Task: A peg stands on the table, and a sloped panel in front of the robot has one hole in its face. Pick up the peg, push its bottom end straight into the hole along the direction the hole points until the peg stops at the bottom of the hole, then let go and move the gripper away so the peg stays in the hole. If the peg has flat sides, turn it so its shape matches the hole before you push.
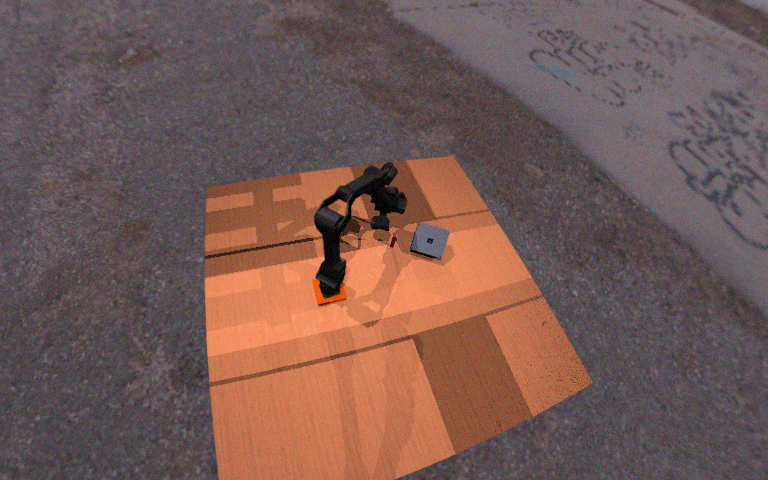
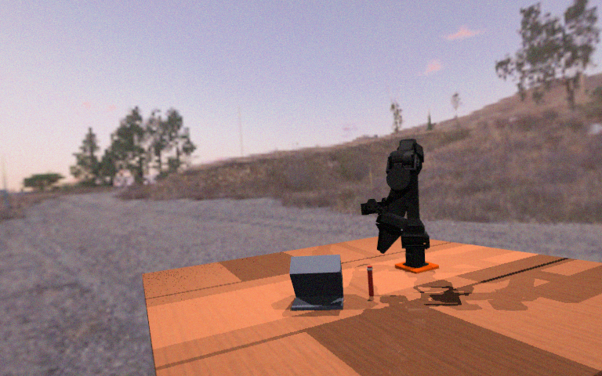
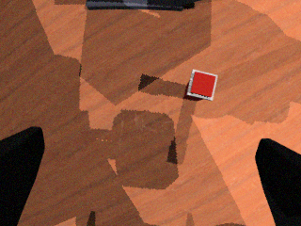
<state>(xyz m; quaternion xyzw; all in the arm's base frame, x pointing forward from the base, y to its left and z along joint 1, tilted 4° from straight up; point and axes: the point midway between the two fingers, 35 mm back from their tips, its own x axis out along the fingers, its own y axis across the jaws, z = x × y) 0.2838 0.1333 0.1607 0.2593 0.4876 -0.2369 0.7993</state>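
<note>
Right now my gripper tip is 7 cm above the red square peg, 4 cm to the left of it and 1 cm short of it. From my gripper tip the other things lie so: grey sloped panel (14 cm ahead, 10 cm to the right, 6 cm below).
</note>
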